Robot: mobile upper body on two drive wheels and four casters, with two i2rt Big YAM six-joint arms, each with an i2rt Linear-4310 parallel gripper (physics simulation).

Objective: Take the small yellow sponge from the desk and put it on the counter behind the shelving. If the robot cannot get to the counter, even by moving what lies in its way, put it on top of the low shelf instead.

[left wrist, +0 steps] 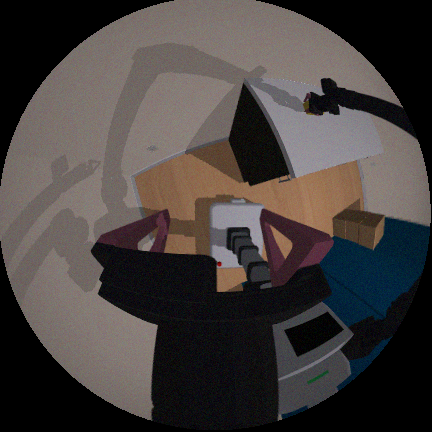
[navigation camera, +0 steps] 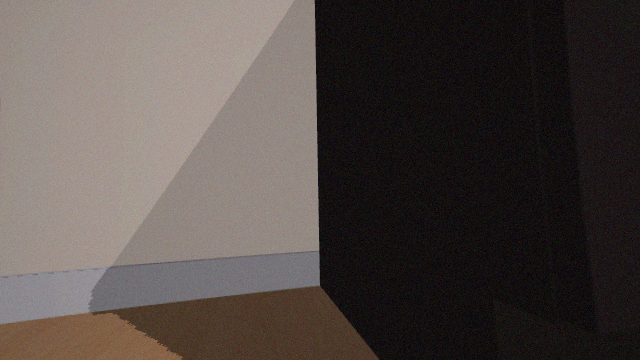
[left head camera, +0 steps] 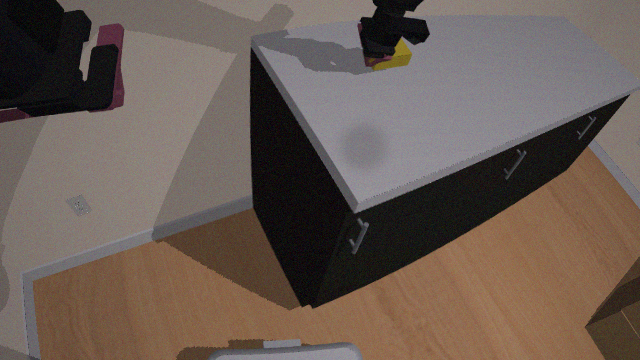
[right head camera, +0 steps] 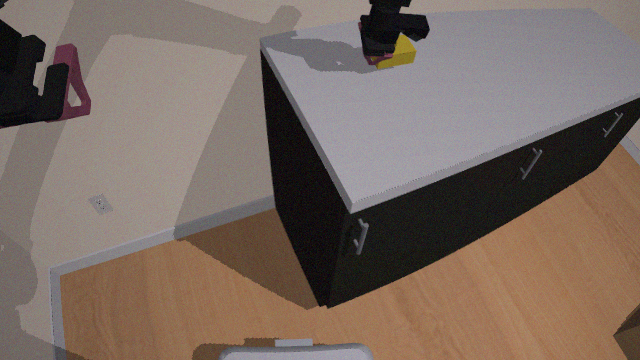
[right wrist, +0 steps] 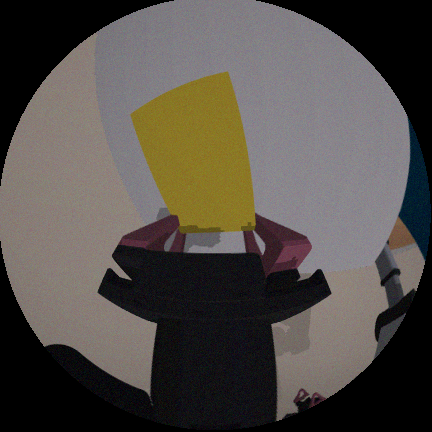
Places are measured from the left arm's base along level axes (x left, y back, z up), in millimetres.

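Pixels of known places: left gripper, fingertip midpoint: (left wrist: pixel 214 213) (left head camera: pixel 77 104) (right head camera: pixel 54 113); right gripper, fingertip midpoint: (left wrist: pixel 304 106) (left head camera: pixel 366 56) (right head camera: pixel 369 55) (right wrist: pixel 214 212).
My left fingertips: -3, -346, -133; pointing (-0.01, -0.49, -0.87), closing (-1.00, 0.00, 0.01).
Observation:
Behind a point stands the place of what it marks, as x, y, z.
The yellow sponge (left head camera: pixel 400 59) {-526, -811, -423} (right head camera: pixel 404 54) {-524, -809, -413} (left wrist: pixel 306 105) {-449, -831, -422} (right wrist: pixel 200 155) {-508, -829, -403} is held between the fingers of my right gripper (left head camera: pixel 378 61) (right head camera: pixel 378 59) {-445, -833, -437} (right wrist: pixel 214 212) {-445, -833, -437}, which is shut on it. It is over the far left part of the light grey counter top (left head camera: pixel 450 90) {-694, -796, -500} (right head camera: pixel 450 100) {-646, -742, -500} (left wrist: pixel 325 140) {-618, -704, -500} (right wrist: pixel 310 125) {-545, -747, -500}, low and close to the surface; I cannot tell whether it touches. My left gripper (left wrist: pixel 214 213) {-3, -346, -133} is open and empty, well to the left of the counter. The shelving and the low shelf cannot be made out in these views.
The counter's black side (left head camera: pixel 285 175) {-263, -740, -787} (right head camera: pixel 300 175) {-274, -708, -745} (navigation camera: pixel 425 150) {-312, -598, -1133} stands close in the navigation view. A wall (left head camera: pixel 175 125) {85, -956, -783} (navigation camera: pixel 125 125) {280, -890, -996} runs behind it. Brown boxes (left head camera: pixel 620 320) {-1811, -85, -1176} (left wrist: pixel 357 227) {-1822, -72, -899} stand on the floor at the right. The robot's pale base (left head camera: pixel 285 352) {-231, -300, -1152} (left wrist: pixel 225 215) {-110, -209, -1150} shows below.

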